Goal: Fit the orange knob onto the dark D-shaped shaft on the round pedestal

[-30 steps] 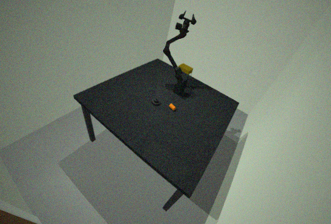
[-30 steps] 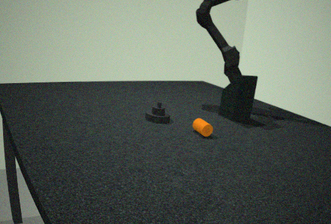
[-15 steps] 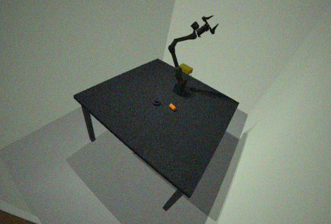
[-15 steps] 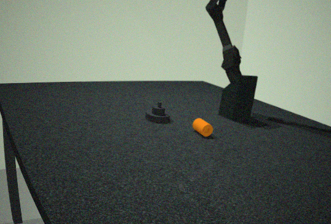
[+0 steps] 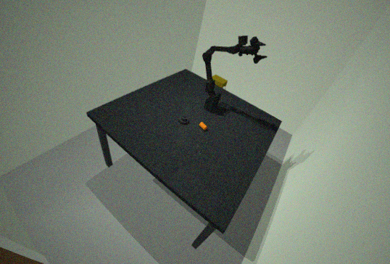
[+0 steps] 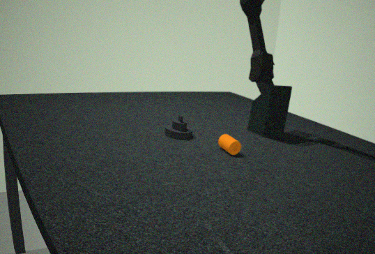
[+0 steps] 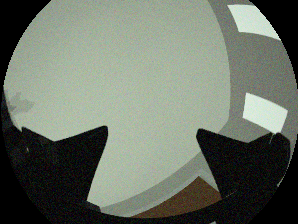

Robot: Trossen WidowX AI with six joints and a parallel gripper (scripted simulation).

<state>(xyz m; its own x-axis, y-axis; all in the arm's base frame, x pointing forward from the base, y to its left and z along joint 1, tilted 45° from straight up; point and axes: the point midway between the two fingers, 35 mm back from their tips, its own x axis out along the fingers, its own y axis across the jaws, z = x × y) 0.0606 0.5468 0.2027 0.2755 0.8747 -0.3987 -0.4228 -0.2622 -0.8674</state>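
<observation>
Right now the orange knob is 270 mm ahead of my gripper tip, 180 mm to the right of it and 670 mm below it. From my gripper tip the other things lie so: round dark pedestal: 320 mm ahead, 350 mm to the right, 660 mm below.
</observation>
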